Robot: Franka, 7 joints.
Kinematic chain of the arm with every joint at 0, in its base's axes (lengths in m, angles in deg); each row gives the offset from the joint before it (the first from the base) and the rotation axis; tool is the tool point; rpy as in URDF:
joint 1: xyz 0 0 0.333 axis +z
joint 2: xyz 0 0 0 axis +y
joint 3: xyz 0 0 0.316 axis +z
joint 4: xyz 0.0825 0 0 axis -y
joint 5: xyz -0.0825 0 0.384 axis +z
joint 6: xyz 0 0 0 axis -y
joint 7: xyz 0.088 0 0 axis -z
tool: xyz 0 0 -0.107 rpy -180 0 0
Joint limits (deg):
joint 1: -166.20..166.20
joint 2: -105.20..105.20
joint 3: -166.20..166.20
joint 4: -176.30..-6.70
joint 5: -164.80..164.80
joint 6: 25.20..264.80
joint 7: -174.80..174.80
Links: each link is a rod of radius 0.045 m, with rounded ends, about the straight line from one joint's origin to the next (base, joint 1, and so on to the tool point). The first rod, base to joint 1, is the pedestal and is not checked.
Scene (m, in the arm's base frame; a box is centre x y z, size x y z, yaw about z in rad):
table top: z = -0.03
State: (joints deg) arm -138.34 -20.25 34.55 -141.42 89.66 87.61 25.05
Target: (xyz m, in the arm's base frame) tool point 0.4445 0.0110 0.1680
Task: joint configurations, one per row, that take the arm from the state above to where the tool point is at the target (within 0.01 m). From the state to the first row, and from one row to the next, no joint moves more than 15 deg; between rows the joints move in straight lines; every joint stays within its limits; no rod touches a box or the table.
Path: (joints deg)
1: -133.46 -25.63 49.33 -140.73 90.23 87.60 25.05
2: -128.58 -31.01 64.11 -140.03 90.80 87.59 25.05
3: -123.70 -36.39 78.88 -139.34 91.38 87.58 25.05
4: -118.82 -41.78 93.66 -138.65 91.95 87.57 25.05
5: -113.94 -47.16 108.44 -137.95 92.52 87.56 25.05

